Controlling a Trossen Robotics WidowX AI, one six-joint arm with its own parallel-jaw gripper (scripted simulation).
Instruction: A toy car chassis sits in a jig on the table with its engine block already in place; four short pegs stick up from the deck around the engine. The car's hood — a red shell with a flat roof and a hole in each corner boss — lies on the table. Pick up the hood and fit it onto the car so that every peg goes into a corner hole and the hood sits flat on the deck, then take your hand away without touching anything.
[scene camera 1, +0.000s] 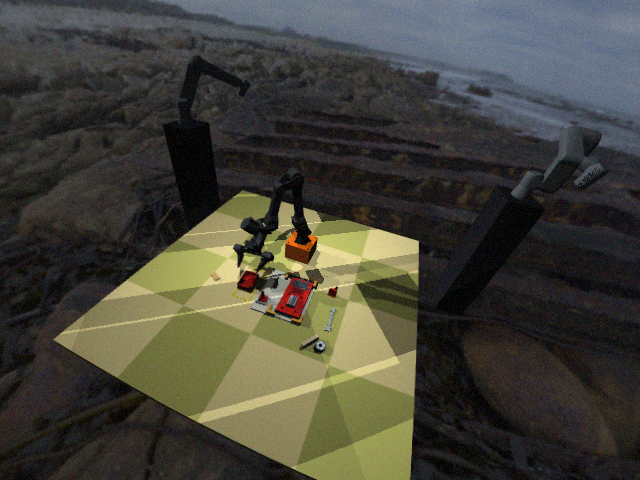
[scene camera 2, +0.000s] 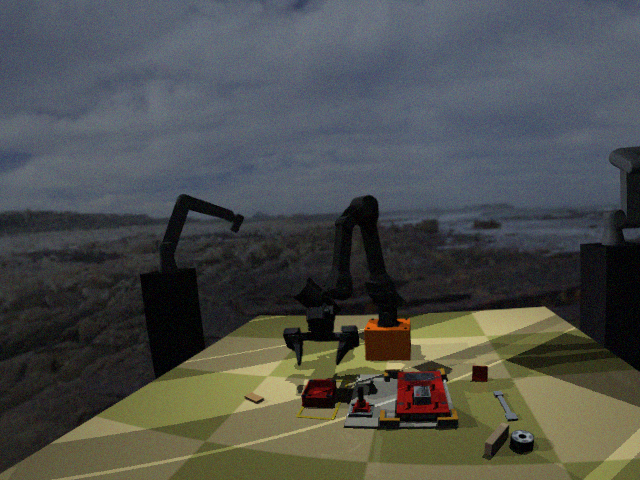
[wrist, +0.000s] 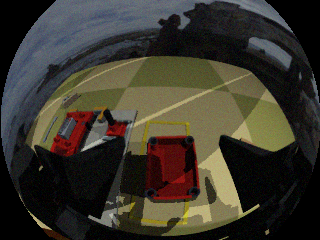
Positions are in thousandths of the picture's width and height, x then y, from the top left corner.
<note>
My gripper (scene camera 2: 496, 759) is open, with nothing in its grasp. Further things: a red hood (wrist: 539, 706).
My gripper is seen too in the wrist view (wrist: 542, 590).
</note>
